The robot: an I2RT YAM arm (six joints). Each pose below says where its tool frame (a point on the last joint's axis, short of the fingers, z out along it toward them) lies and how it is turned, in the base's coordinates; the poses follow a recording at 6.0 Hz.
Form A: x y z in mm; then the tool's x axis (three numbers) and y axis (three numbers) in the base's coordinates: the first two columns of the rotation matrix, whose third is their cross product.
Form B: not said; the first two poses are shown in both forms.
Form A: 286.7, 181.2, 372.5, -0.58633, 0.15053, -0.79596, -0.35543, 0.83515, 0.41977
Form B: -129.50, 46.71, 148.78, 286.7, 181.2, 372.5
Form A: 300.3, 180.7, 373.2, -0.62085, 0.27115, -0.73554, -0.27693, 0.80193, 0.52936
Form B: -128.46, 47.17, 155.96, 300.3, 180.7, 373.2
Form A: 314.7, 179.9, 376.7, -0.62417, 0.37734, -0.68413, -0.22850, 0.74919, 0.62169
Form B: -125.02, 48.34, 159.89, 314.7, 179.9, 376.7
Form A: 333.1, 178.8, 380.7, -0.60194, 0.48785, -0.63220, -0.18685, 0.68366, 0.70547
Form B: -120.55, 50.93, 162.75, 333.1, 178.8, 380.7
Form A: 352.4, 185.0, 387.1, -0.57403, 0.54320, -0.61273, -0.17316, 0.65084, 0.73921
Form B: -117.79, 53.16, 163.21, 352.4, 185.0, 387.1
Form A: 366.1, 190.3, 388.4, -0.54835, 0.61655, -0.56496, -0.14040, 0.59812, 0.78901
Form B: -115.25, 55.53, 165.64, 366.1, 190.3, 388.4
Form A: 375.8, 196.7, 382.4, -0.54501, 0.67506, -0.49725, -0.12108, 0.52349, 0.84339
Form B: -111.38, 56.06, 167.47, 375.8, 196.7, 382.4
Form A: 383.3, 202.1, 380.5, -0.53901, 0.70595, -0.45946, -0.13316, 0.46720, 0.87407
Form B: -106.51, 56.27, 166.12, 383.3, 202.1, 380.5
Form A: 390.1, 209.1, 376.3, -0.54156, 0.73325, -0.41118, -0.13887, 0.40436, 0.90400
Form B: -102.10, 56.01, 165.62, 390.1, 209.1, 376.3
